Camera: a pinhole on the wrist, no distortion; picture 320 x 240 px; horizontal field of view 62.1 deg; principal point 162.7 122.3 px. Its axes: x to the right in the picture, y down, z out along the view. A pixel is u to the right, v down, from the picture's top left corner.
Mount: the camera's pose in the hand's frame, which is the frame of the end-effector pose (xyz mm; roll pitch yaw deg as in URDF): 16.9 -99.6 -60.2 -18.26 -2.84 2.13
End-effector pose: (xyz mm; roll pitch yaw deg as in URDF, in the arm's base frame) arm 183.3 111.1 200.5 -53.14 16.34 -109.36
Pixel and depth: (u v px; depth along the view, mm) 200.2 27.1 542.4
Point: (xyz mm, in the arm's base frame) 453.2 -169.8 567.1
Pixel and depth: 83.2 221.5 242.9
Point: 340.8 118.1 254.6
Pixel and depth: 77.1 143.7 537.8
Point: 607.9 101.5 421.0
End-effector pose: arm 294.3 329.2 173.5 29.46 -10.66 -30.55
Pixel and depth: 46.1 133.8 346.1
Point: 69.6 332.7 371.8
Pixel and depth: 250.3 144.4 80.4
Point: 296.5 251.2 161.2
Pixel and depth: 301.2 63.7 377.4
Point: 308.2 76.1 468.5
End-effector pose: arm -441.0 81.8 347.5 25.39 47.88 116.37
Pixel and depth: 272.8 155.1 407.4
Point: -538.5 420.9 445.0
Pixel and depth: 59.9 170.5 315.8
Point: -431.4 171.5 584.4
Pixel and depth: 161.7 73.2 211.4
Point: -361.7 213.3 416.2
